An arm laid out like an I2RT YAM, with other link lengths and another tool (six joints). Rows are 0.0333 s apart.
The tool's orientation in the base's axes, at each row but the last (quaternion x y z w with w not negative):
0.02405 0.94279 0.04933 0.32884
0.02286 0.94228 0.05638 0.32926
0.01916 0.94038 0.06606 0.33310
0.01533 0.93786 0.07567 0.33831
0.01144 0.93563 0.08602 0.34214
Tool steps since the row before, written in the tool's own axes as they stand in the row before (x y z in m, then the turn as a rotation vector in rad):
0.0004 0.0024 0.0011 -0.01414 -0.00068 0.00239
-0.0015 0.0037 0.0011 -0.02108 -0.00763 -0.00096
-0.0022 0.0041 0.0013 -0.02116 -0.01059 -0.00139
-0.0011 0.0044 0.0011 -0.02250 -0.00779 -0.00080
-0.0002 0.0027 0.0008 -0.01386 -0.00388 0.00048
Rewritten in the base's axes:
0.0004 0.0025 -0.0008 0.01254 -0.00159 0.00680
0.0019 0.0037 0.0005 0.01584 -0.00935 0.01285
0.0025 0.0040 0.0009 0.01566 -0.01234 0.01282
0.0014 0.0044 0.0005 0.01700 -0.00960 0.01365
0.0006 0.0028 0.0000 0.01107 -0.00486 0.00783

